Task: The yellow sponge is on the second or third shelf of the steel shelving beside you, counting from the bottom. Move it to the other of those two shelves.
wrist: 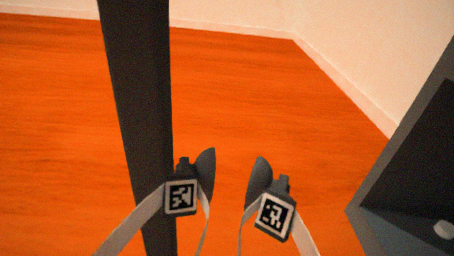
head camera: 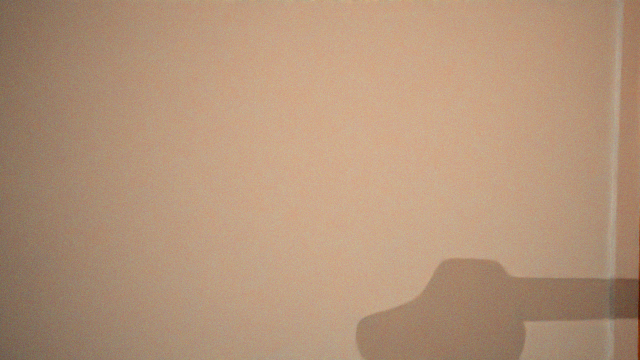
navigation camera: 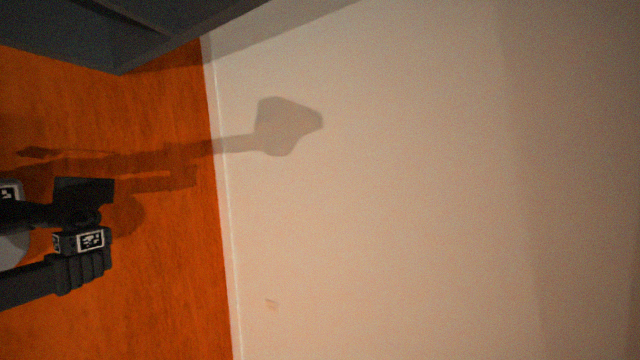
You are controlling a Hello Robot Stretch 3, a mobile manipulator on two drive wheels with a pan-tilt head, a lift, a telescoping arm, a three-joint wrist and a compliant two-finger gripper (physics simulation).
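Frame: origin at the robot's base, x ahead, y left, z up, level; centimetres.
Where they show: gripper, fingertip midpoint: (wrist: 233, 169).
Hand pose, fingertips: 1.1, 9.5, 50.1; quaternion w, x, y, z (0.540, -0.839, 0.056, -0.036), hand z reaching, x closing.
Observation:
After its pixels a point has its place, as x, y, z.
The yellow sponge does not show in the three views. Part of the dark grey steel shelving (navigation camera: 60, 35) {54.6, -30.2, 7.6} (wrist: 393, 144) {45.7, 42.6, 30.7} shows at the top left of the navigation view and at the right edge of the wrist view. In the wrist view a low compartment shows, with a small whitish object (wrist: 444, 229) {67.1, 32.2, 10.1} in it. My gripper (wrist: 233, 169) {1.1, 9.5, 50.1} is partly open and empty, over the orange floor and left of the shelving, apart from it. In the navigation view my dark wrist parts (navigation camera: 82, 250) {-7.0, -13.5, 72.8} show at the left edge.
A pale wall (head camera: 250, 150) {-6.6, -91.4, 105.0} (navigation camera: 400, 175) {0.5, -91.1, 115.2} fills most of the head view, with the robot's shadow on it. Its skirting meets the orange wooden floor (navigation camera: 165, 280) {-53.2, -56.9, 0.0} (wrist: 250, 100) {18.5, 117.5, 0.0}. A dark upright post (wrist: 142, 100) stands left of the gripper in the wrist view.

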